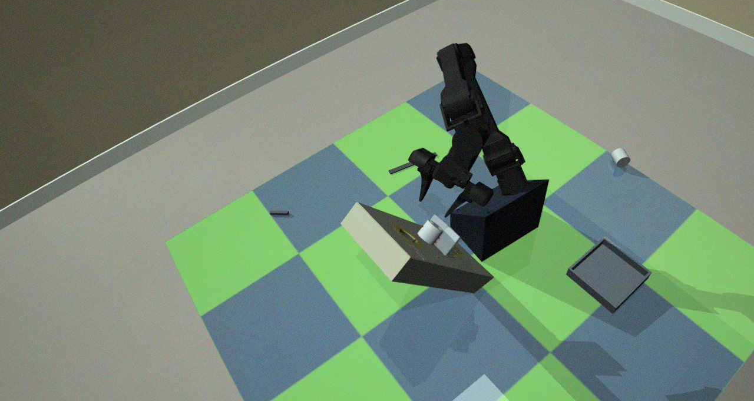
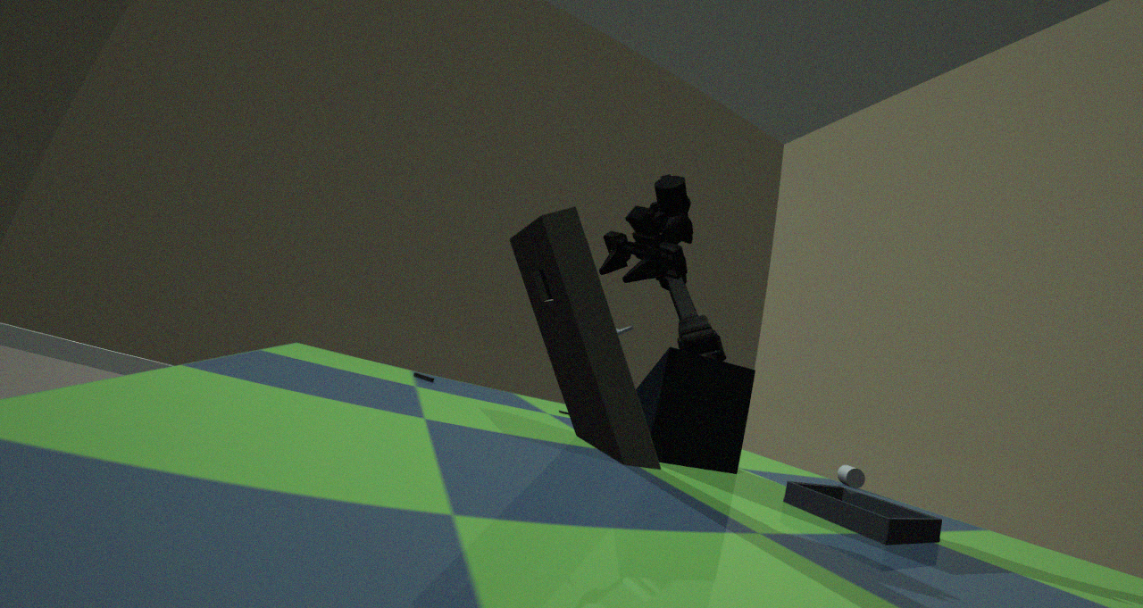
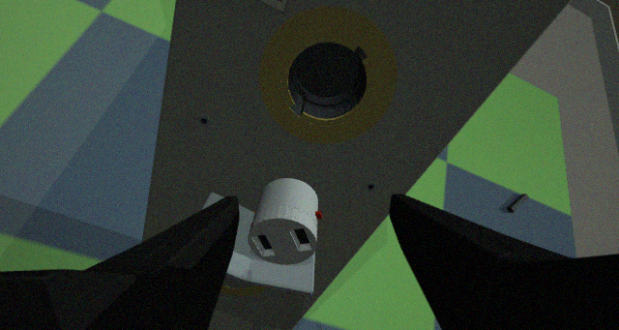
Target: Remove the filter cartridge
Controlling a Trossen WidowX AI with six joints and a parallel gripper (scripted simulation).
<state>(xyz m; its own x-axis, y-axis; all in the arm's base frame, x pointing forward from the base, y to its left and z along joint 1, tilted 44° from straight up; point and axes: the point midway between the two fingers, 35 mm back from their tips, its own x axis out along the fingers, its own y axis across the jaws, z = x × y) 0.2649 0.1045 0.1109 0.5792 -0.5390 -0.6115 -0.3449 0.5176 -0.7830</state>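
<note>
Right now my gripper tip is 90 mm above the grey round filter cartridge and 10 mm to the left of it. From my gripper tip the other things lie so: dark tray 350 mm behind, 290 mm below, 280 mm to the left; pale grey flap 120 mm below, 10 mm to the left, 10 mm behind; short black piece 480 mm to the right, 300 mm below, 240 mm ahead.
</note>
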